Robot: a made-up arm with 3 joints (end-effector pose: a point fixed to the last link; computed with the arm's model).
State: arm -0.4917 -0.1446 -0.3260
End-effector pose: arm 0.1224 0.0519 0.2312 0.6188 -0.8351 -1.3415
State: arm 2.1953 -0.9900 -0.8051
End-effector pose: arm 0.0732 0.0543 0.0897 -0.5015 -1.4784 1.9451
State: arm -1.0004 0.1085 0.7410
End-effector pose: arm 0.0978 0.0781 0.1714 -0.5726 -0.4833 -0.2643
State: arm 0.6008 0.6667 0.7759
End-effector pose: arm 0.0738 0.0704 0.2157 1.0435 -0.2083 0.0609
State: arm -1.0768 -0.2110 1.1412
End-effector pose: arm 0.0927 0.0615 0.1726 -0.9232 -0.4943 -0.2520
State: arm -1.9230 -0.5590 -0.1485
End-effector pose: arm 0.1148 0.1040 0.2021 -0.5110 -1.8151 -0.4460
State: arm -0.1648 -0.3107 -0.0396
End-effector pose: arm 0.1203 0.0365 0.2237 0.6723 -0.6556 -1.4188
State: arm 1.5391 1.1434 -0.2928
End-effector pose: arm 0.0880 0.0060 0.2283 2.4840 0.4753 -0.1788
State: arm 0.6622 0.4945 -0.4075
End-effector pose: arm 0.1195 0.0323 0.2258 1.6624 0.2236 -1.1305
